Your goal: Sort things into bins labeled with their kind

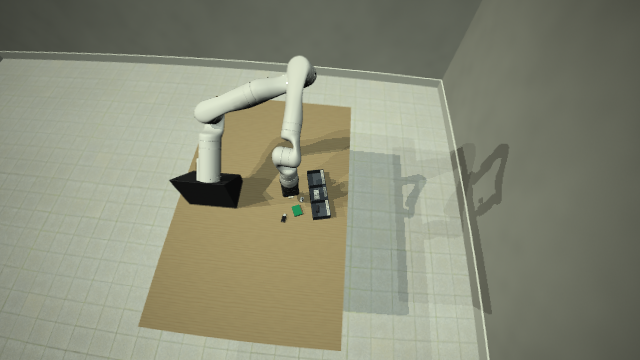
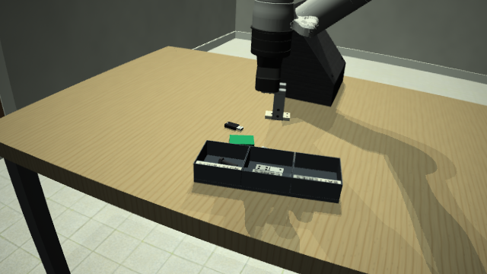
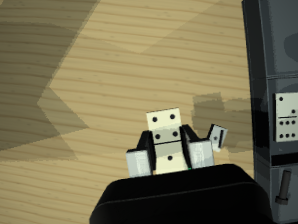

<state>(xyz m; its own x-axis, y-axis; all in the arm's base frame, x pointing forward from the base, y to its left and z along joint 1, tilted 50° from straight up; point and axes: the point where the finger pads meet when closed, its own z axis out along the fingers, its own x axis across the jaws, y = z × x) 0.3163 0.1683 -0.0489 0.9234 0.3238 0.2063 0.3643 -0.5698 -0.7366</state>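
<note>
My gripper is now 130 mm short of the black three-part bin, 40 mm to the right of it and 60 mm above it. From my hand the other things lie so: flat green piece: 40 mm ahead, 60 mm to the right, 70 mm below; then domino: 10 mm below; then small white thing: 50 mm ahead, 10 mm to the left, 70 mm below.
</note>
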